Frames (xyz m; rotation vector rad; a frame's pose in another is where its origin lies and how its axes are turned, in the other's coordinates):
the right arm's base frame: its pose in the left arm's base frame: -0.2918 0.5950 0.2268 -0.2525 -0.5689 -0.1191
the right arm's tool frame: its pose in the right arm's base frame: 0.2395 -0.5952 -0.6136 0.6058 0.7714 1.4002
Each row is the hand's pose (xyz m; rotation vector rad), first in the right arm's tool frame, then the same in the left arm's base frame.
Working: the right arm's tool frame: its pose in the left arm's base frame: 0.1183 -0.1527 -0.0201 0.0423 0.4329 1.2521

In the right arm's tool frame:
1: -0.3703 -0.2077 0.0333 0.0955 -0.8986 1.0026
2: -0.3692 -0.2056 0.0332 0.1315 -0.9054 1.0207
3: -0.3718 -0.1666 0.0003 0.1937 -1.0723 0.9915
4: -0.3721 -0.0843 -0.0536 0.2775 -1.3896 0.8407
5: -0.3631 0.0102 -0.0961 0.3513 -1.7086 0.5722
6: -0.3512 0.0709 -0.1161 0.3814 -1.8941 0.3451
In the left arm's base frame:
1: 0.2281 -0.5554 0.0644 0.9618 -0.3856 2.0040
2: 0.2264 -0.5537 0.0645 1.0049 -0.3711 2.0088
3: 0.1791 -0.5501 0.0454 1.1523 -0.4872 1.9060
4: 0.0860 -0.5347 0.0177 1.3554 -0.7125 1.6221
5: -0.0121 -0.5044 0.0010 1.4908 -0.9201 1.2274
6: -0.0711 -0.4778 -0.0048 1.5255 -1.0340 0.9388

